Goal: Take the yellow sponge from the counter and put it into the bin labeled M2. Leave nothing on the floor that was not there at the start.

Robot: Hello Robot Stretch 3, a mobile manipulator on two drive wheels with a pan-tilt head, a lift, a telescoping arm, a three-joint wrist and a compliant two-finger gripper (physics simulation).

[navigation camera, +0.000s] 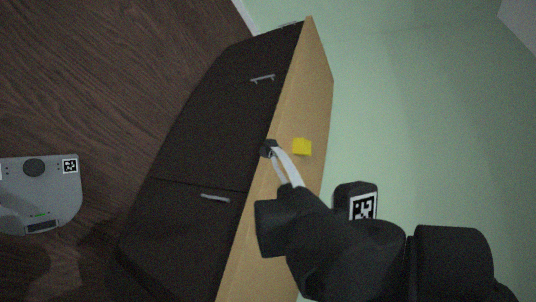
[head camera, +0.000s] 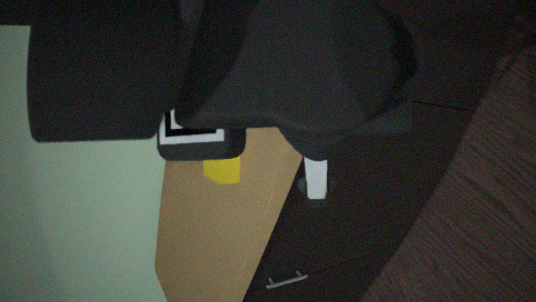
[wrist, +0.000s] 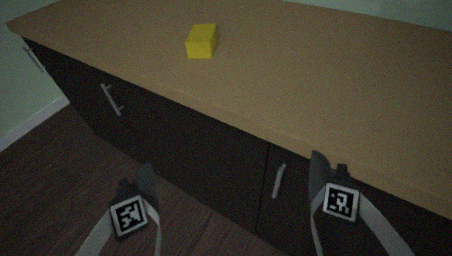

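Pixels of known places: gripper, fingertip midpoint: (navigation camera: 269, 183); robot's base, link origin: (navigation camera: 34, 166).
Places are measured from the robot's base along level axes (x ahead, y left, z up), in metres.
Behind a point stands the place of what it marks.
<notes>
The yellow sponge (head camera: 222, 171) {x 0.046, y -0.748, z 0.953 m} (navigation camera: 301, 147) {x 0.035, y -0.747, z 0.949 m} (wrist: 201, 41) is a small block lying on the tan counter (head camera: 210, 225) {x 0.202, y -0.929, z 0.910 m} (navigation camera: 312, 85) {x 0.366, y -1.056, z 0.910 m} (wrist: 300, 75). In the head camera view, part of the wrist hides its upper end. My gripper (head camera: 316, 187) (navigation camera: 269, 148) (wrist: 232, 174) {x -0.021, y -0.337, z 1.045 m} is open, with its fingers wide apart and no object between them. It is by the counter's front edge, to the side of the sponge and apart from it. The bin labeled M2 does not show in these views.
Dark cabinet fronts (navigation camera: 200, 130) {x 0.136, y -0.683, z 0.440 m} (wrist: 200, 145) with bar handles (head camera: 287, 281) {x 0.372, y -0.811, z 0.744 m} (navigation camera: 215, 198) (wrist: 278, 181) stand below the counter. A pale green wall (head camera: 100, 210) {x 0.222, y -1.490, z 1.163 m} (navigation camera: 390, 125) {x 0.149, y -1.441, z 1.325 m} runs along its back. My grey base (navigation camera: 50, 192) {x -0.105, y -0.046, z 0.160 m} stands on the dark wood floor (head camera: 475, 200) {x 0.227, y -0.579, z 0.001 m} (navigation camera: 110, 65) {x 0.546, y -0.353, z 0.000 m} (wrist: 75, 175).
</notes>
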